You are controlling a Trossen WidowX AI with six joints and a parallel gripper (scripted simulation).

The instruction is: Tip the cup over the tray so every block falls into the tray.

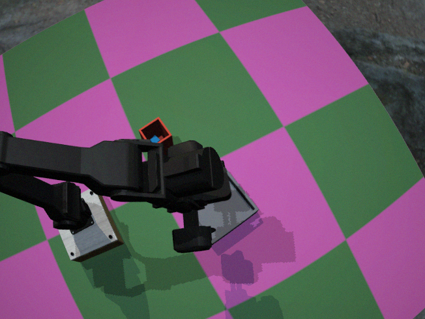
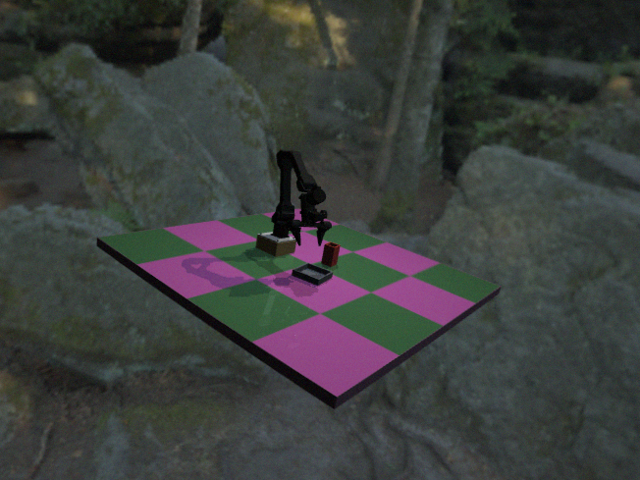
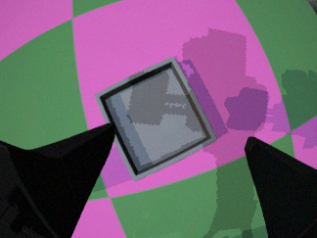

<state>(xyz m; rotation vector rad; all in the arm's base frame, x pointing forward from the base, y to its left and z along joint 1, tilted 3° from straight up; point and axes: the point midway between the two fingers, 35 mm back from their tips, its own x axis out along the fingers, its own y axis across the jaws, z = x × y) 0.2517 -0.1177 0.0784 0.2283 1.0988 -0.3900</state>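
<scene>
Now: the blue block 2 cm behind my gripper tip, 20 cm to the left of it and 9 cm below it. The rest, counted from my gripper tip: red square cup 2 cm behind, 20 cm to the left, 10 cm below.
</scene>
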